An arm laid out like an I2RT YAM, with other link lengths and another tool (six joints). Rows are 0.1 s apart.
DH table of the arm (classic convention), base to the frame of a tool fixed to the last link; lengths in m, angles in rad. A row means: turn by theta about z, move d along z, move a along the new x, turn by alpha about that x. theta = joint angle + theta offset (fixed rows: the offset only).
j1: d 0.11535  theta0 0  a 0.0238  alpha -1.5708
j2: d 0  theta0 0  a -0.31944  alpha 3.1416
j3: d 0  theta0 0.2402  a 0.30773  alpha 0
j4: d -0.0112  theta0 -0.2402  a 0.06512  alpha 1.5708
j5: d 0.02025  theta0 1.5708  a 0  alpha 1.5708
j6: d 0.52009  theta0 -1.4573  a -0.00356  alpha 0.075
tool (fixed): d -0.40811  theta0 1.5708  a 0  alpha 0
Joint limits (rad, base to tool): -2.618..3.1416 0..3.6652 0..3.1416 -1.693..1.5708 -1.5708..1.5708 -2.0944..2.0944
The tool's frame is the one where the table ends.
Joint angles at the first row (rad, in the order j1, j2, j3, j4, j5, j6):
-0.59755, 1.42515, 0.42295, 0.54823, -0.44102, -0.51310
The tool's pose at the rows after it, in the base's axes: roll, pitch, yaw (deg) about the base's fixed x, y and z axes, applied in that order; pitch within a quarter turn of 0, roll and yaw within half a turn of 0; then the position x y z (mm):
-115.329 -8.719 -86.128 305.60 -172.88 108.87
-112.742 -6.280 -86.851 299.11 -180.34 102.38
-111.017 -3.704 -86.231 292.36 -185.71 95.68
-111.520 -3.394 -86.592 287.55 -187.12 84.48
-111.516 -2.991 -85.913 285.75 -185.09 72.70
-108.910 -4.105 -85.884 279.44 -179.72 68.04
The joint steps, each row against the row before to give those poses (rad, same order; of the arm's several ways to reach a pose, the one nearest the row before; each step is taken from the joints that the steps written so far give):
-0.02691, 0.05135, -0.04221, 0.06457, -0.04638, -0.04309
-0.04852, 0.03351, -0.02375, 0.08403, -0.06509, 0.04136
-0.04977, 0.03112, -0.01539, 0.05095, -0.08017, 0.02430
-0.01449, 0.03877, -0.01735, 0.04201, -0.00576, -0.00692
-0.00466, 0.05237, -0.01651, 0.06153, -0.01697, -0.00387
-0.00622, 0.03966, -0.05087, 0.14653, -0.01712, 0.01745

